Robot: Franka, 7 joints.
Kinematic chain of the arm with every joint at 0, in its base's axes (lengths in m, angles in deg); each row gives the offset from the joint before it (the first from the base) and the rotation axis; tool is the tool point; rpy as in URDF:
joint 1: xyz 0 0 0.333 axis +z
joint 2: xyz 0 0 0 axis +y
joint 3: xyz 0 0 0.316 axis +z
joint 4: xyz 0.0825 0 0 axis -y
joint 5: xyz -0.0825 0 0.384 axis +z
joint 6: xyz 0 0 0 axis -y
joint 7: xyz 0.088 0 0 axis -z
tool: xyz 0 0 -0.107 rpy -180 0 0
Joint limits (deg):
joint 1: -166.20..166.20
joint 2: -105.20..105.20
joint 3: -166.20..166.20
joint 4: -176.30..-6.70
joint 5: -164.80..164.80
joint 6: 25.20..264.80
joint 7: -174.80..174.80
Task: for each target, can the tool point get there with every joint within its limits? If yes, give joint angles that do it. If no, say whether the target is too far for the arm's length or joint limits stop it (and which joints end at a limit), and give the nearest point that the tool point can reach.
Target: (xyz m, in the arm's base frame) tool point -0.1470 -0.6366 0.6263
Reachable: yes | joints -109.07 14.20 5.10 -98.95 -9.20 200.40 -6.65
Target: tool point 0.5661 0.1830 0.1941
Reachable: yes | joints -123.46 -47.42 132.08 -98.14 36.19 92.89 100.53
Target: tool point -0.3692 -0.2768 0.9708
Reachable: yes | joints -113.29 -9.61 -22.05 -73.43 51.24 153.80 50.74
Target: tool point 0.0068 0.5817 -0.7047
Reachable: no: too far | nearest point 0.0053 0.4547 -0.3323 | short by 0.393 m
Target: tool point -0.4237 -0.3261 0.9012
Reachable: yes | joints 92.61 -35.47 92.02 -66.22 -127.16 80.67 68.44
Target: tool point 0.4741 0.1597 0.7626
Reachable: yes | joints 83.65 25.18 -80.76 -95.92 28.89 245.72 -14.94
